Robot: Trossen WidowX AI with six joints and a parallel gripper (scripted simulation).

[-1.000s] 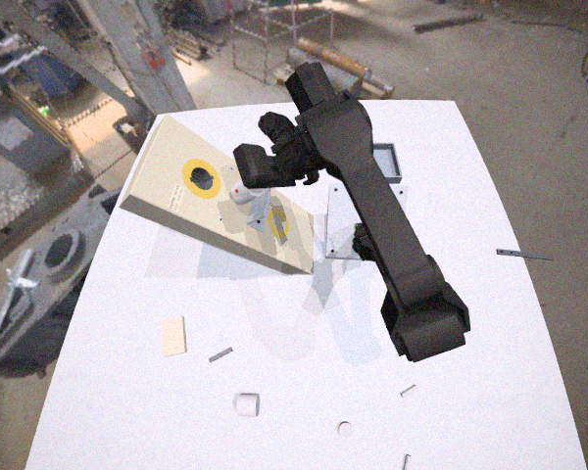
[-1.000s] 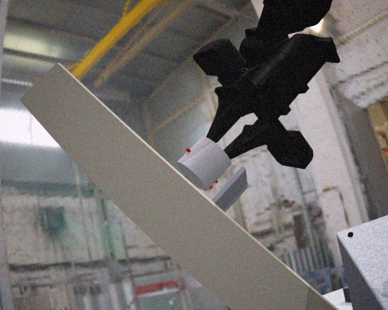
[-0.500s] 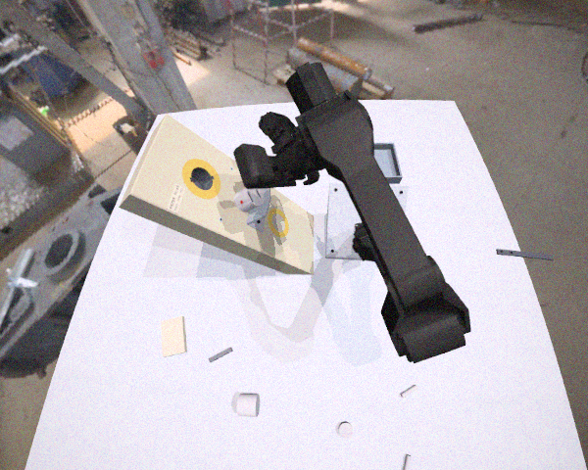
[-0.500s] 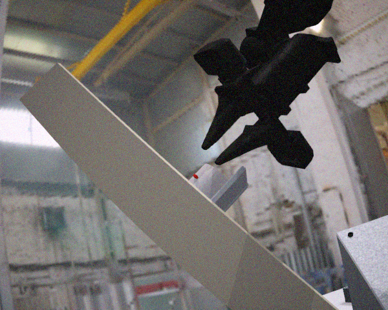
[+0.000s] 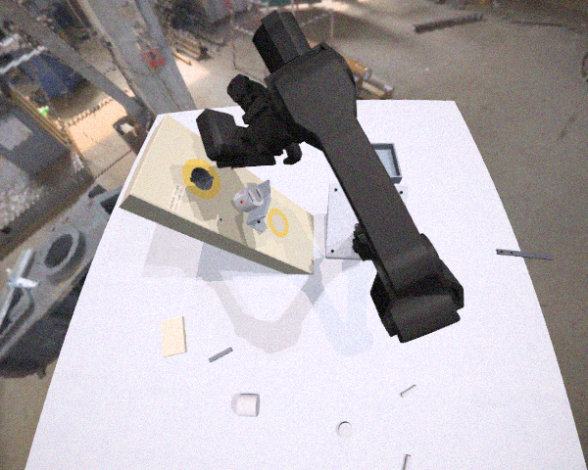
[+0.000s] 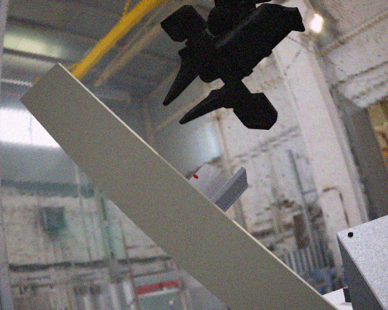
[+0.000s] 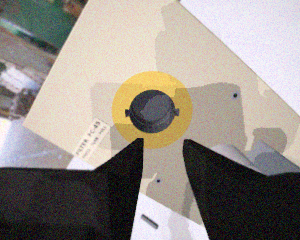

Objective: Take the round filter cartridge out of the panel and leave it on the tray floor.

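My gripper tip is now 2 cm past the round white filter cartridge and 10 cm above it. From my gripper tip the other things lie so: beige card 23 cm ahead, 24 cm to the left, 31 cm below; then grey tray 37 cm behind, 25 cm to the right, 31 cm below; then grey bracket 3 cm behind, 13 cm below.
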